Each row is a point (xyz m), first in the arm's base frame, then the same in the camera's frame.
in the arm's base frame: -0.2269 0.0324 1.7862
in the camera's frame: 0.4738 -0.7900 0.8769
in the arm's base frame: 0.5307 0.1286 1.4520
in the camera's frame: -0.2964 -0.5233 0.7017
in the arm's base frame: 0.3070 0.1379 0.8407
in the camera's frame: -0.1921 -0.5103 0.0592
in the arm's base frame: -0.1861 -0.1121 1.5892
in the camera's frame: 0.4673 -0.6086 0.7083
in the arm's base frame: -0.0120 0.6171 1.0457
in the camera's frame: -0.0740 -1.1039 0.1435
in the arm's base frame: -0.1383 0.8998 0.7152
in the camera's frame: -0.1281 -1.3501 -0.2328
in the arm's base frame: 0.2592 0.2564 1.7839
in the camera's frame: -0.0557 -0.8032 0.9545
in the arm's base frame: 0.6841 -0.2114 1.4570
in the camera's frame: -0.2920 -0.1571 0.7729
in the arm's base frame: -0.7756 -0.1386 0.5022
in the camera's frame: 0.8425 -0.6212 -0.4702
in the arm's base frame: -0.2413 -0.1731 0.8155
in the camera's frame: 0.4250 -0.4378 -0.0496
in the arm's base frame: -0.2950 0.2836 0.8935
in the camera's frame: 0.2953 -0.8855 -0.0307
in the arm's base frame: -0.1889 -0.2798 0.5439
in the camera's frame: 0.3812 -0.2729 -0.2920
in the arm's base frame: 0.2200 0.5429 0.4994
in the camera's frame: -0.3340 -0.8499 -0.3315
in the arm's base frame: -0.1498 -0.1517 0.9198
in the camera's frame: 0.3499 -0.4401 0.0690
